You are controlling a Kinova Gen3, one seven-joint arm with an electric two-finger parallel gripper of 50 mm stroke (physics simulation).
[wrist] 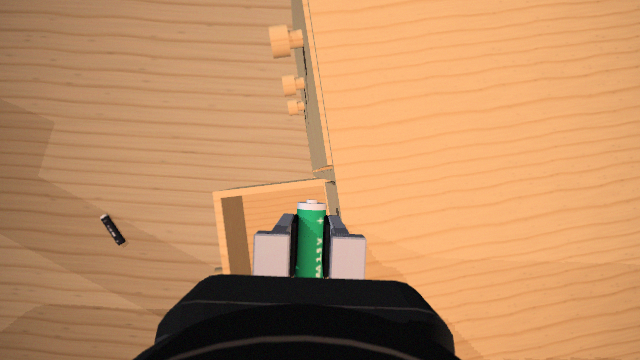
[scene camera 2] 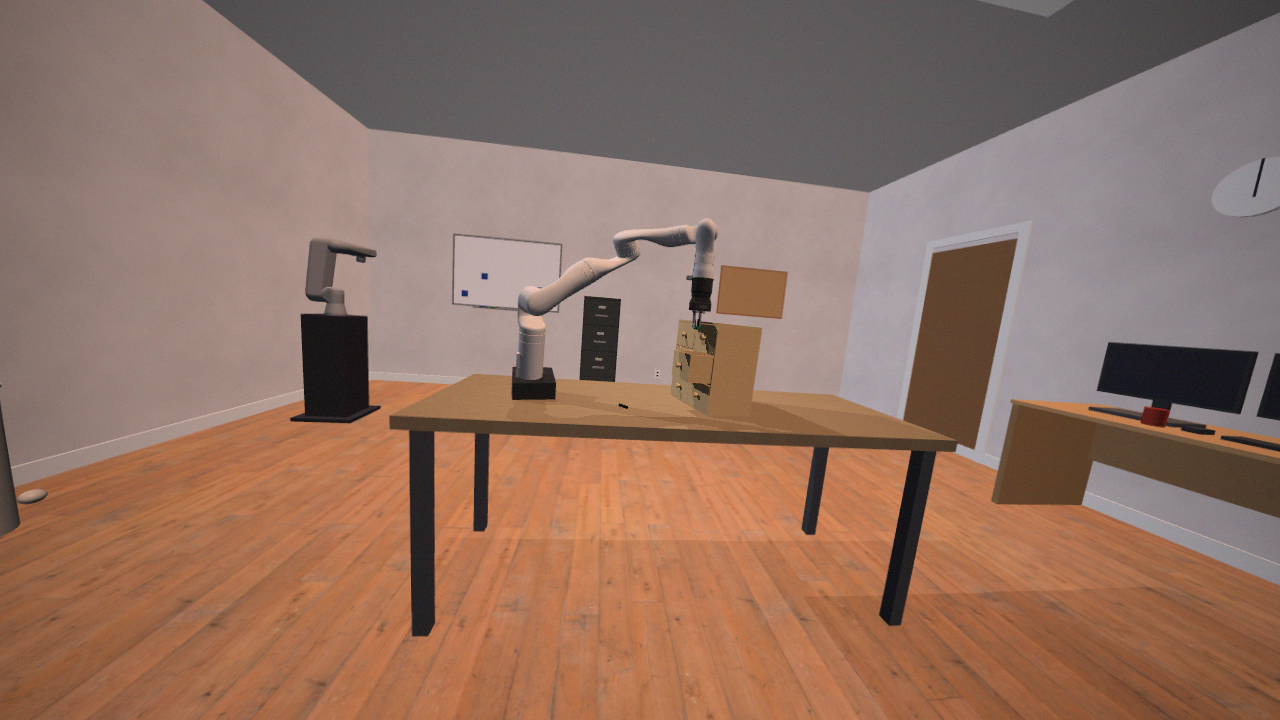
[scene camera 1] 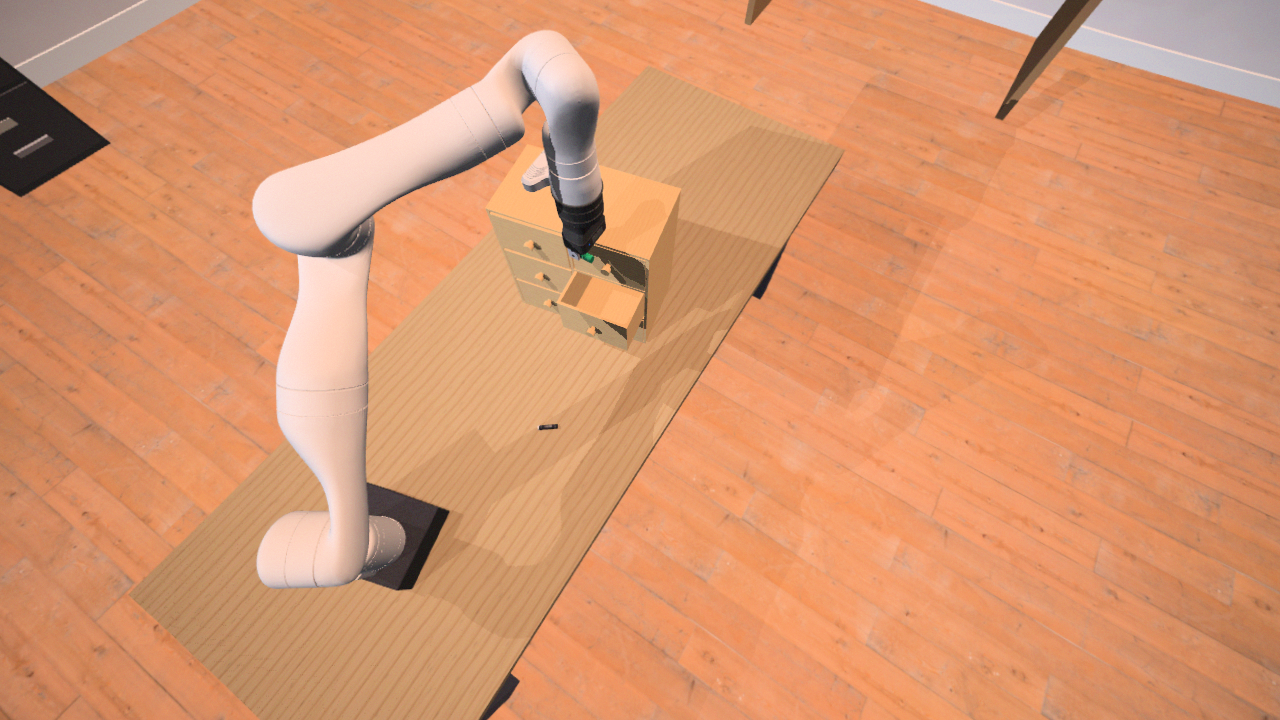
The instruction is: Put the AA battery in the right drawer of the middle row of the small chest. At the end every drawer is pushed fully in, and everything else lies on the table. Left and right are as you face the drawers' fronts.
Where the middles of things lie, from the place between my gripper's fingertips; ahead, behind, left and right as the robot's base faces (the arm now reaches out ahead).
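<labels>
Green AA battery [wrist: 311, 213]: 1 cm to the right of my hand. Wooden chest [scene camera 1: 641, 215], from my hand: 9 cm ahead, 5 cm to the left, 14 cm below.
</labels>
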